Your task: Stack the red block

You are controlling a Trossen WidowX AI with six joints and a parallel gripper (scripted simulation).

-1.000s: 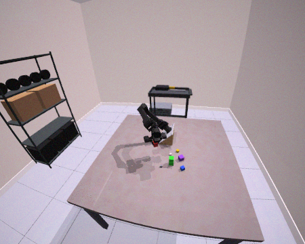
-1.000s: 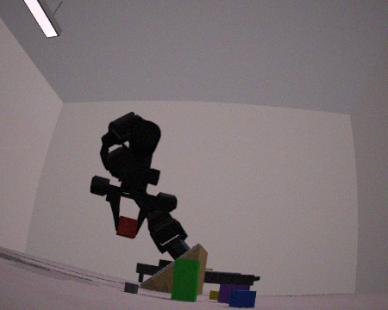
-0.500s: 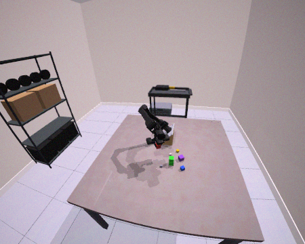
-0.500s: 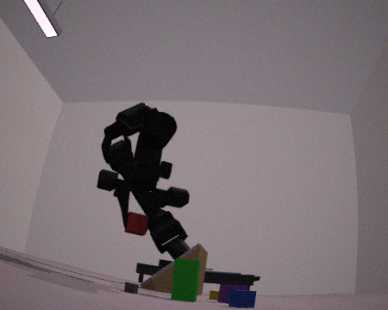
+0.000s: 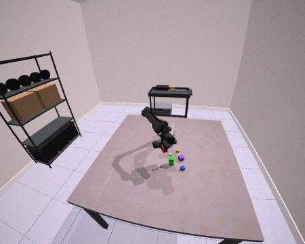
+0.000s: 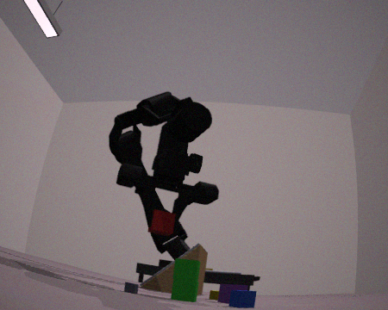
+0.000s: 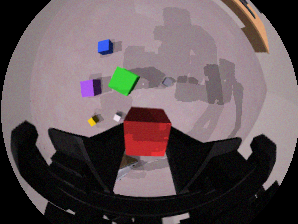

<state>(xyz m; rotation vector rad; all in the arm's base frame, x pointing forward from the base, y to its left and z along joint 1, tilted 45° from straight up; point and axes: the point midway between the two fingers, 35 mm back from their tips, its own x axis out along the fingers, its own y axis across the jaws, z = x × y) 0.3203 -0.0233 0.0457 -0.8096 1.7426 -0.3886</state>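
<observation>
Now: the small grey block 120 mm below my gripper tip, 70 mm ahead of it and 30 mm to the right of it. The rest, counted from my gripper tip: purple block: 150 mm to the left, 110 mm below, 20 mm behind; then red block: 10 mm above; then small yellow block: 130 mm to the left, 120 mm below, 110 mm behind.
</observation>
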